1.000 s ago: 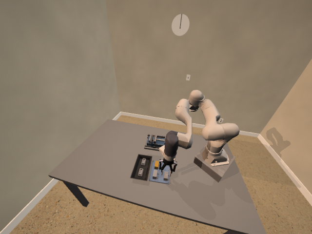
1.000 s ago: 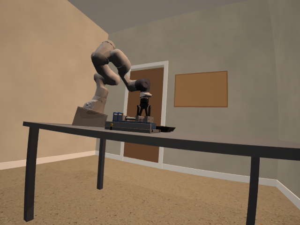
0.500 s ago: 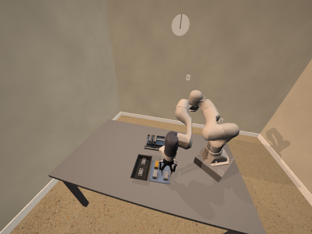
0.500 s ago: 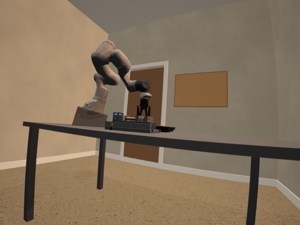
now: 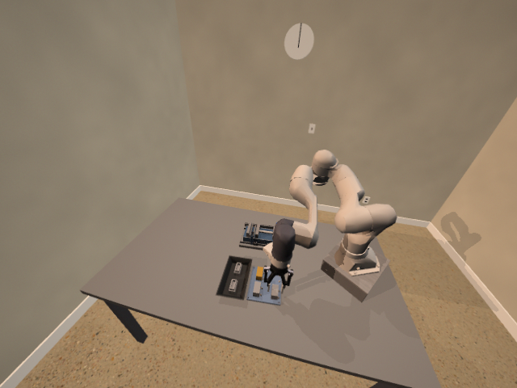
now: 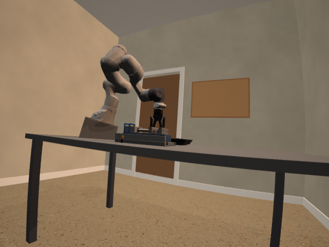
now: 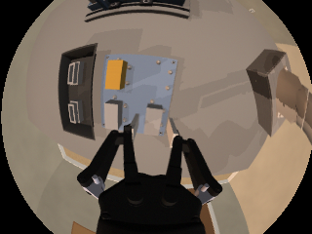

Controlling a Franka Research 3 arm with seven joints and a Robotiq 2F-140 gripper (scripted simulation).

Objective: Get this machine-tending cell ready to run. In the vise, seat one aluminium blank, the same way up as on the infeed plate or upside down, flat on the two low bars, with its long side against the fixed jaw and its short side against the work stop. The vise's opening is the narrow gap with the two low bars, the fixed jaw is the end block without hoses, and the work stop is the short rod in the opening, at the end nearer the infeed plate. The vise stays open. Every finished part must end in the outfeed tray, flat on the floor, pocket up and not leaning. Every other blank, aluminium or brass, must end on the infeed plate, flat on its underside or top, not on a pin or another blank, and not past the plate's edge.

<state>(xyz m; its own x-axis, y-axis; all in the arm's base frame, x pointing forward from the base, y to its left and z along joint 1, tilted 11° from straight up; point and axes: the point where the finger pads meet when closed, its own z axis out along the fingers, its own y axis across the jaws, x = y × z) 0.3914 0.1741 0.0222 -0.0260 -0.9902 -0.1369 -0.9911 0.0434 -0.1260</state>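
My gripper is now 9 cm to the left of the brass blank, 9 cm short of it and 4 cm above it. Round my hand: vise 37 cm to the right, 9 cm ahead, 3 cm below.
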